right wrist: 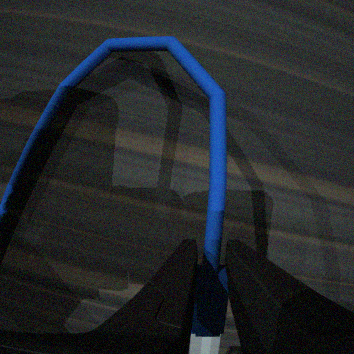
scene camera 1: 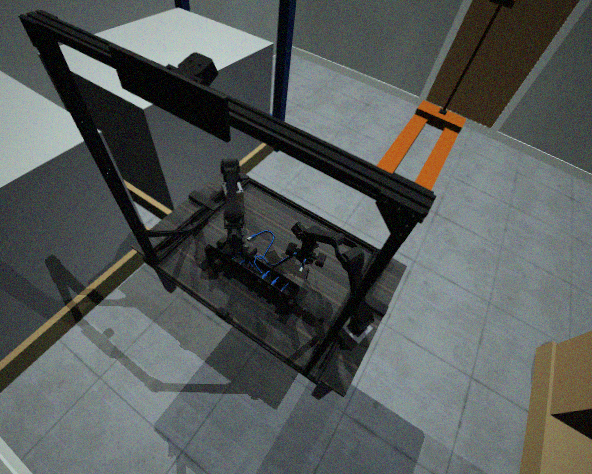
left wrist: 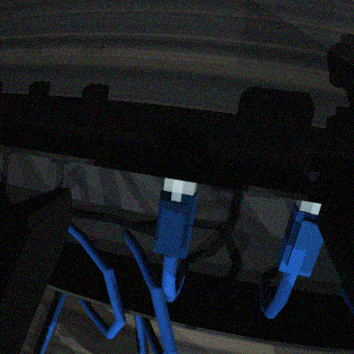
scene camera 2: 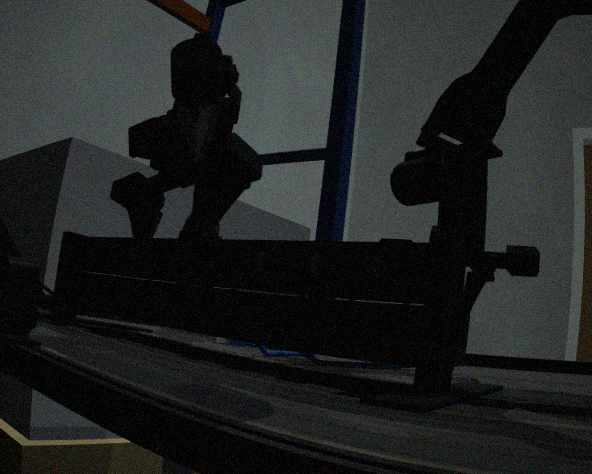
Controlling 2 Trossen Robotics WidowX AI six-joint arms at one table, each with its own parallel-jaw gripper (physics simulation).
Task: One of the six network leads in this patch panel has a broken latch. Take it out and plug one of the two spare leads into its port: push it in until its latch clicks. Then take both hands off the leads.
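Frame: origin at the left arm's base, x ahead, y left, z up, level; metres.
Seen in the pictures: left gripper, fingertip midpoint: [scene camera 1: 238, 261] [left wrist: 200, 206] [scene camera 2: 168, 247]; right gripper, fingertip midpoint: [right wrist: 209, 250] [scene camera 1: 303, 263]; right arm's base, origin of the base link: [scene camera 1: 356, 327].
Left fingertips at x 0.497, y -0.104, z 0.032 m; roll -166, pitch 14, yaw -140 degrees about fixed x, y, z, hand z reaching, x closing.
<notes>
Offsets run from my left fingertips to a thing's middle. "pt": to the spot under its first point. Level surfaces: height alone.
The black patch panel [scene camera 1: 260, 281] [scene camera 2: 250, 270] [left wrist: 125, 125] spans the table. In the left wrist view two blue plugs with clear tips, one lead @(dx +0.008, dy +0.007, dz -0.008 m) [left wrist: 175, 225] at the middle and another lead @(dx -0.035, dy -0.023, dz -0.011 m) [left wrist: 302, 245] at the right, point at the panel; how deep they sit is unclear. My left gripper [scene camera 1: 239, 252] [scene camera 2: 172, 235] [left wrist: 200, 206] is open at the panel, with the middle plug between its spread fingers, not gripped. My right gripper [scene camera 1: 306, 259] [right wrist: 209, 250] is shut on a spare lead's blue plug @(dx +0.097, dy +0.285, dz -0.044 m) [right wrist: 210, 305], clear of the panel. A loose plug @(pt dx -0.171, dy +0.109, dz -0.093 m) [scene camera 1: 250, 238] lies behind the panel. Which latch is broken is not visible.
Blue cables [scene camera 1: 272, 240] [left wrist: 115, 300] loop behind the panel, near the left fingers; the held lead's cable @(pt dx +0.050, dy +0.329, dz -0.059 m) [right wrist: 217, 150] arches away. More plugged leads @(pt dx +0.145, dy +0.128, dz -0.010 m) [scene camera 1: 275, 281] stand along the panel toward the right arm. A black overhead frame [scene camera 1: 325, 155] spans the wooden table @(dz -0.101 m) [scene camera 1: 270, 200].
</notes>
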